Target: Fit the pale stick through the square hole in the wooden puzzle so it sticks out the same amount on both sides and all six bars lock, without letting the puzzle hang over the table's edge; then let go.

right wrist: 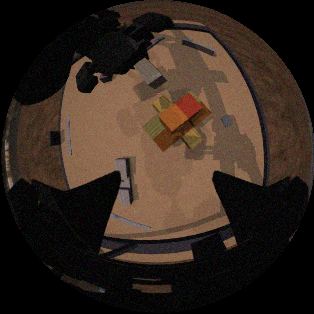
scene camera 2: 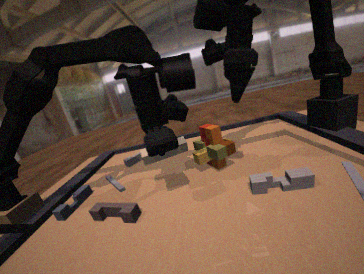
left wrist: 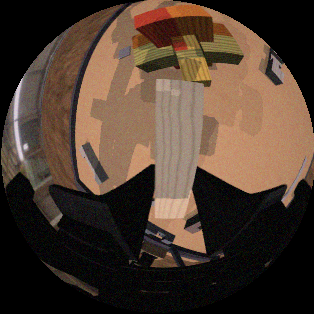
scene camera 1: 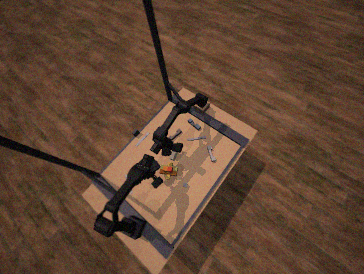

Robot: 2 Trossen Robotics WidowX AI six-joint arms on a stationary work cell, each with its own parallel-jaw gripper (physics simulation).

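Pixels of known places: left gripper, fingertip midpoint: [right wrist: 140,62] [left wrist: 173,169] [scene camera 1: 175,150]; right gripper, fingertip midpoint: [right wrist: 168,176] [scene camera 2: 234,101]; left arm's base, link origin: [scene camera 2: 11,203] [left wrist: 148,255] [scene camera 1: 201,103]; right arm's base, link origin: [scene camera 2: 331,97] [scene camera 1: 132,227].
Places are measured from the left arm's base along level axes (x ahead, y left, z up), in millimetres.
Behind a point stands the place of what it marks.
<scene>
The wooden puzzle [scene camera 1: 169,170] [scene camera 2: 210,135] [left wrist: 175,25] [right wrist: 182,112], made of red, orange, green and yellow bars, stands on the table away from its edges. My left gripper [scene camera 2: 161,142] {z 30, x 456, y 101 mm} [left wrist: 173,169] {z 30, x 456, y 101 mm} is shut on the pale stick [scene camera 2: 182,144] {z 36, x 515, y 103 mm} [left wrist: 179,125] {z 43, x 495, y 110 mm} [right wrist: 149,71] {z 44, x 502, y 115 mm} and holds it above the table. The stick's free end points toward the puzzle's yellow bar side; in the right wrist view a gap shows between them. The square hole is hard to make out. My right gripper [scene camera 2: 237,91] {z 111, x 665, y 116 mm} [right wrist: 168,176] {z 111, x 665, y 116 mm} is open and empty, above the table beside the puzzle.
A grey notched bar [scene camera 2: 295,180] {z -42, x 730, y -21 mm} [right wrist: 125,181] {z -50, x 709, y 2 mm}, a brown notched bar [scene camera 2: 115,212] {z -51, x 342, y -15 mm} and a blue-grey notched bar [scene camera 2: 72,202] {z -49, x 172, y 38 mm} lie on the table [scene camera 2: 175,240] {z -65, x 489, y -90 mm}. A small blue-grey piece [scene camera 1: 185,185] {z -62, x 595, y 299 mm} [left wrist: 124,52] {z -62, x 592, y 290 mm} [right wrist: 227,120] {z -62, x 596, y 297 mm} lies near the puzzle. Dark rails border the table.
</scene>
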